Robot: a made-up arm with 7 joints.
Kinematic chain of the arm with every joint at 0, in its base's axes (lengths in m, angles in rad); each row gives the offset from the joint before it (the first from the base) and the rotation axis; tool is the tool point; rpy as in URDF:
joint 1: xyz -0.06 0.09 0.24 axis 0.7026 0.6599 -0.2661
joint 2: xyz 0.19 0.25 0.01 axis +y
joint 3: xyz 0.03 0 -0.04 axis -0.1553 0.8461 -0.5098
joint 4: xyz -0.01 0.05 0 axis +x
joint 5: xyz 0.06 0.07 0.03 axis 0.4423 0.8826 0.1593
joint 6: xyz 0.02 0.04 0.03 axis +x
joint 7: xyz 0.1 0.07 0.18 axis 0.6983 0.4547 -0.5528
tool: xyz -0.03 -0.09 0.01 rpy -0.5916 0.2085 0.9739
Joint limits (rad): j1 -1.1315..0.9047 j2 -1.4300..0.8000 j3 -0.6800..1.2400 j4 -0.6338..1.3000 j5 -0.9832..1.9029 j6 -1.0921..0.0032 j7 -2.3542..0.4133
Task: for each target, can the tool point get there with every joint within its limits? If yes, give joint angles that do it. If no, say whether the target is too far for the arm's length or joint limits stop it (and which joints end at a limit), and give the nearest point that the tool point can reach.
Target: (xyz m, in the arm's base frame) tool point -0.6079 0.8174 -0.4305
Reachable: no: too far | nearest point -0.2192 0.6011 -0.1042 | short by 0.552 m
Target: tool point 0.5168 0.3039 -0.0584
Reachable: yes | joints 0.7345 0.0998 0.7674 0.3785 0.9173 -0.2438 -1.7979
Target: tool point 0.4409 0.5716 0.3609
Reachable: yes | joints 0.6140 -0.0979 0.1733 -0.3944 -0.2255 -0.7494 -0.0536
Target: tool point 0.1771 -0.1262 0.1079
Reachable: no: joint limits stop it (at a limit: joint 1, joint 3, joint 4, joint 6) | nearest point 0.2222 -0.0910 0.1451 | short by 0.068 m
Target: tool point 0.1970 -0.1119 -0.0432
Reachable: no: joint limits stop it (at a limit: joint 1, joint 2, joint 3, joint 4, joint 6) | nearest point 0.1904 -0.0214 -0.0584 | short by 0.092 m
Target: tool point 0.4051 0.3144 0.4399
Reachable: yes | joints 0.4711 0.5957 -0.2596 0.6731 -0.4640 -0.6464 0.1600
